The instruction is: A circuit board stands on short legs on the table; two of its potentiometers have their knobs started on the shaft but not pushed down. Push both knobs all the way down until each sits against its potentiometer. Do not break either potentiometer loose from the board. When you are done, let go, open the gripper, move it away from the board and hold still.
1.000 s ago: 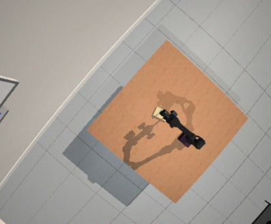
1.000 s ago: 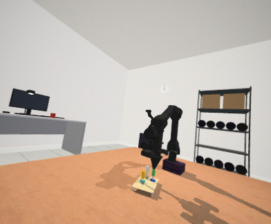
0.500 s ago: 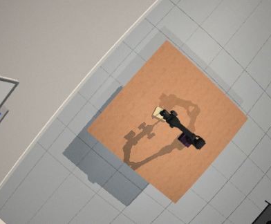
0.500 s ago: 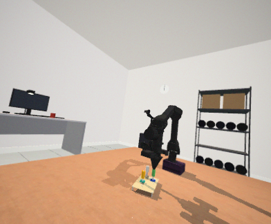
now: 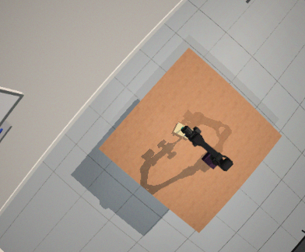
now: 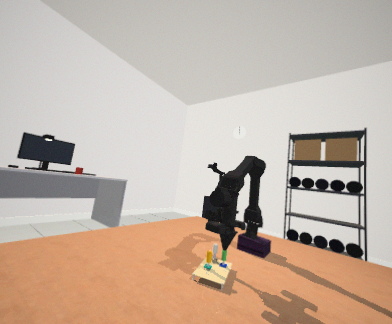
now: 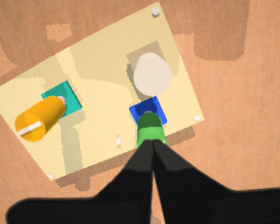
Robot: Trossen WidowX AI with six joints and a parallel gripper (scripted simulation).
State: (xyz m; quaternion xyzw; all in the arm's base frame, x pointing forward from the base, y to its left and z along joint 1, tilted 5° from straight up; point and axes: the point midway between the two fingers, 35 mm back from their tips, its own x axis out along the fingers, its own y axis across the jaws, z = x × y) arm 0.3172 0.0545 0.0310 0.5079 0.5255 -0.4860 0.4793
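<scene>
Now: the green knob 10 mm below my gripper tip.
</scene>
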